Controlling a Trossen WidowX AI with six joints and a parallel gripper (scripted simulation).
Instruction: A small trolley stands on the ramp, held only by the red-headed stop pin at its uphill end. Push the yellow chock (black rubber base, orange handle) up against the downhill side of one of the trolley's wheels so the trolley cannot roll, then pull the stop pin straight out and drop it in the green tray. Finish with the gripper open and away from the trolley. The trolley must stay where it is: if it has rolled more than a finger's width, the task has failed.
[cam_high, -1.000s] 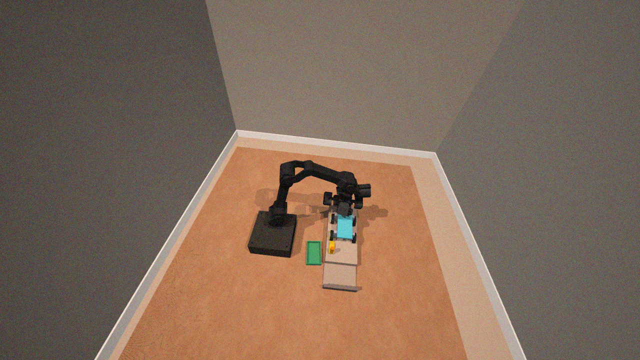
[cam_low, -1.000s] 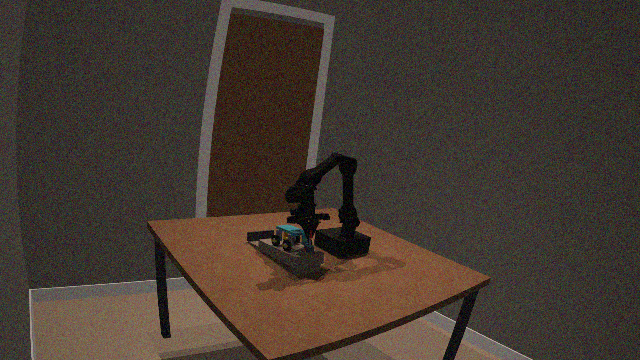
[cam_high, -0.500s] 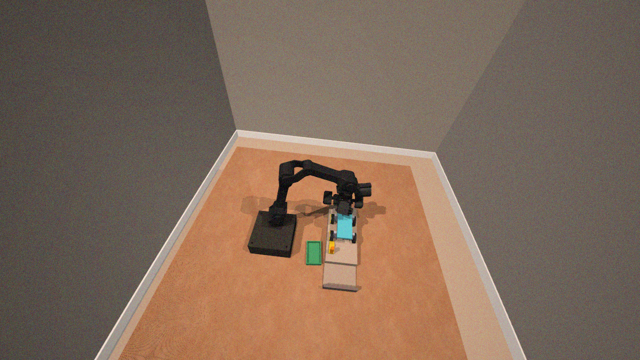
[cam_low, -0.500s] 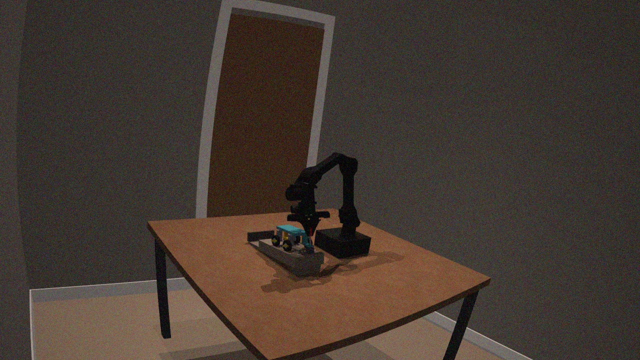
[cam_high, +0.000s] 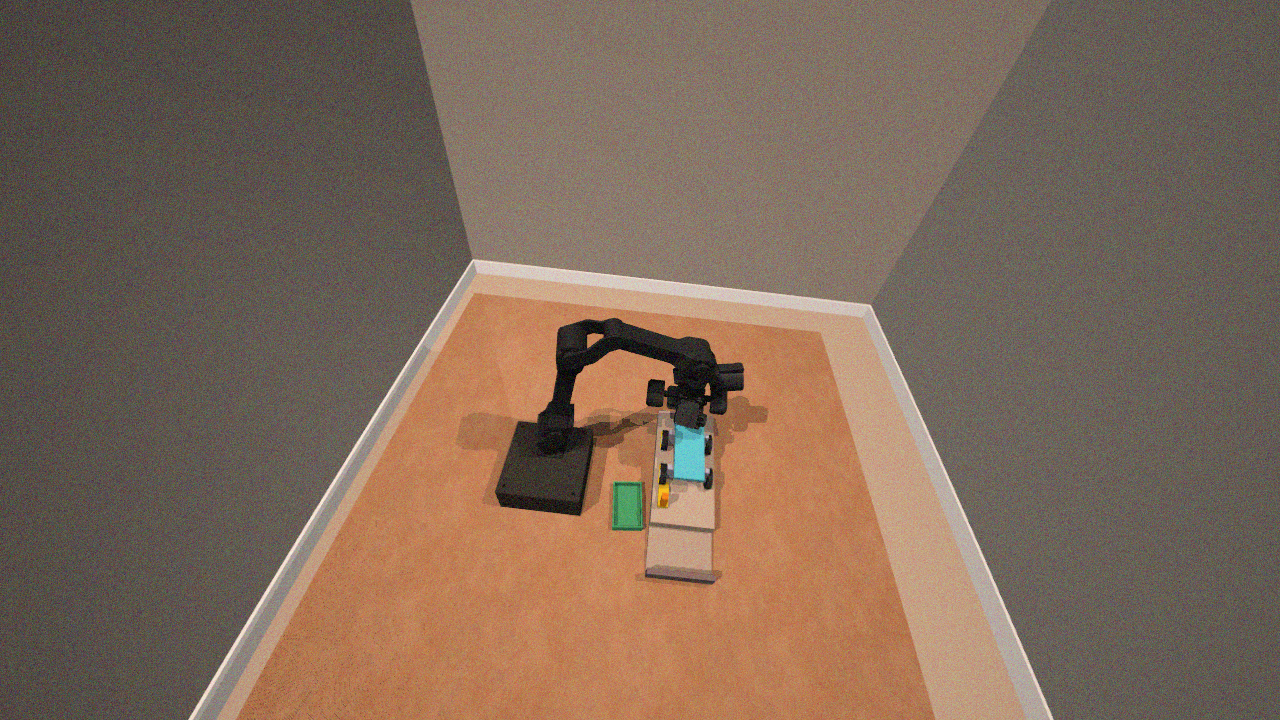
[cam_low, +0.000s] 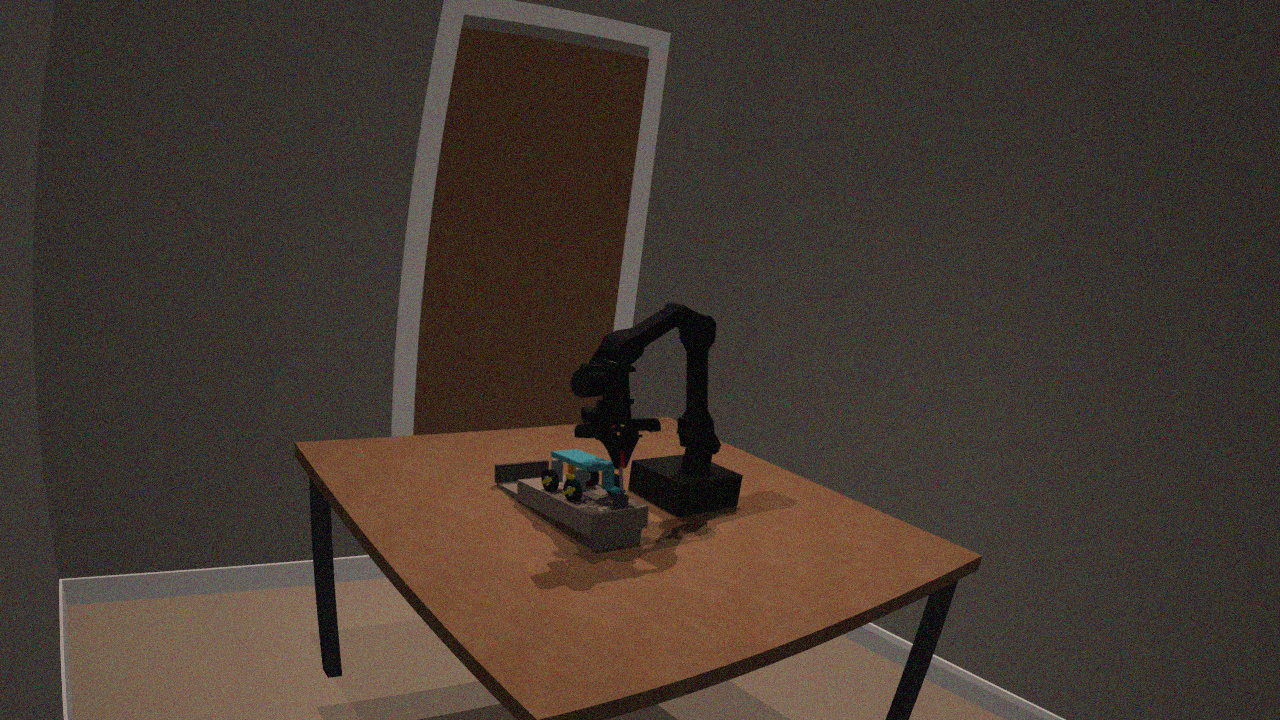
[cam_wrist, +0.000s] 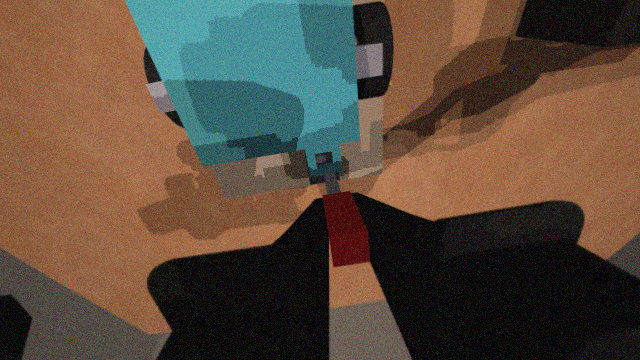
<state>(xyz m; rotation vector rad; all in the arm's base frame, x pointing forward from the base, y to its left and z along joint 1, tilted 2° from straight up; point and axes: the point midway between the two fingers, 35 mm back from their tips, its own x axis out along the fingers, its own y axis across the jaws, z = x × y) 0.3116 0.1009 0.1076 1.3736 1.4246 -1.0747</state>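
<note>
My gripper tip is 200 mm to the left of the green tray, 170 mm above it and 100 mm past it. Round my gripper tip: red-headed stop pin (right at my gripper tip); then trolley (100 mm to the right, 50 mm below, 30 mm ahead); then grey ramp (120 mm below, 100 mm to the right, 30 mm ahead).
</note>
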